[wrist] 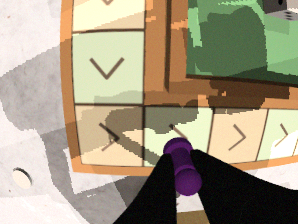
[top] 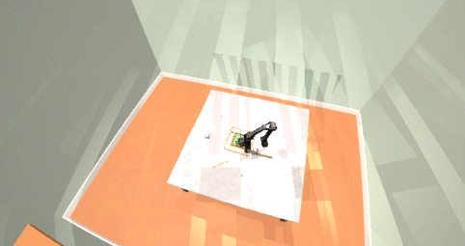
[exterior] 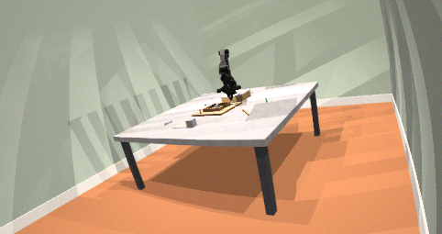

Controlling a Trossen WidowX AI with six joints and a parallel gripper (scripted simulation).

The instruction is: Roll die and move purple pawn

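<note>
My gripper tip is 8 cm short of the pale die, 9 cm to the left of it and 2 cm above it. The rest, counted from my gripper tip: green tray: 9 cm ahead, 9 cm to the right, 4 cm below; then green piece: 4 cm ahead, 29 cm to the left, 3 cm below; then purple pawn: 1 cm above.
</note>
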